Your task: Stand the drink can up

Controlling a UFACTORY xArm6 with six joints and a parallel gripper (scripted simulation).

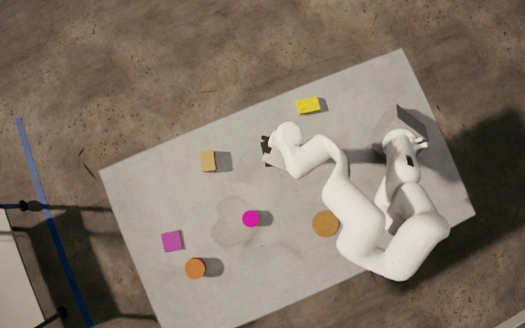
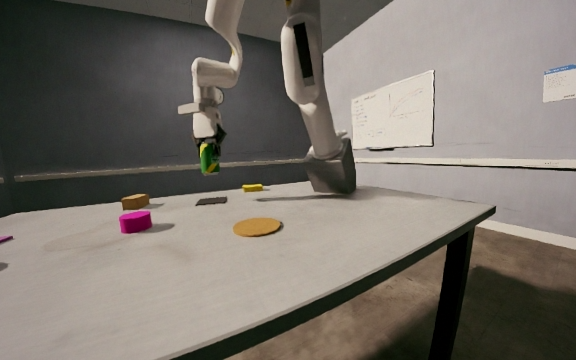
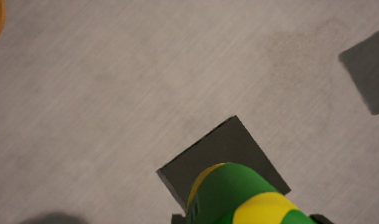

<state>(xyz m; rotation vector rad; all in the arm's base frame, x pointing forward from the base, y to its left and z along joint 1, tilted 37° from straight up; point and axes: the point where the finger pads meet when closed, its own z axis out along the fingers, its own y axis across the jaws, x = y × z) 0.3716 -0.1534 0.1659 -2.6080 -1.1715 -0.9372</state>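
The round cork coaster is 310 mm to the left of my hand, 180 mm below it and 130 mm behind it. Also, from my hand: magenta disc 220 mm to the left, 170 mm below, 160 mm ahead; then tan block 280 mm ahead, 160 mm below, 30 mm to the right; then dark square coaster 180 mm below, 10 mm to the right, 10 mm ahead.
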